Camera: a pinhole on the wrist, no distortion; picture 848 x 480 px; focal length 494.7 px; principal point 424.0 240.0 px. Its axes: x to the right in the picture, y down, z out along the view. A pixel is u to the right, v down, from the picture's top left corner.
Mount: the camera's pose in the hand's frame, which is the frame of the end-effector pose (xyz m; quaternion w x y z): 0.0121 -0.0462 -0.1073 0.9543 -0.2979 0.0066 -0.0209
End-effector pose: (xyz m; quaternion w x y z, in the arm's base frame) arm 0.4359 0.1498 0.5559 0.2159 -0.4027 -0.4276 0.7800
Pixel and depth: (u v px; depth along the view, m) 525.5 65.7 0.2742
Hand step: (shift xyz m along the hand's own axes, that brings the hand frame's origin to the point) 0.0717 0.0278 0.1732
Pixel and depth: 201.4 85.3 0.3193
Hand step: -0.1270 0.0595 0.2121
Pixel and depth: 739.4 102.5 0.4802
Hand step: 0.3252 0.1036 0.3635
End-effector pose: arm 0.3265 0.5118 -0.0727 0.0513 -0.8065 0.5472 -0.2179
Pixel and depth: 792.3 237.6 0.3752
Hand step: 0.3005 0.1533 0.2023
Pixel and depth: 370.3 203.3 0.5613
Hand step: -0.0362 0.2413 0.3780
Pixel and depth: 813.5 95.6 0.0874
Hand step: 0.0821 -0.0205 -0.0209
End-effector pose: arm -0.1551 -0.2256 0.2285 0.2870 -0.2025 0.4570 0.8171
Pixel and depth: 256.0 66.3 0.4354
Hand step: -0.1302 0.0821 0.3378
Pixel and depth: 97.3 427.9 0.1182
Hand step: -0.0613 0.0613 -0.0356
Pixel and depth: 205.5 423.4 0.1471
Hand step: -0.0472 0.0851 -0.0173
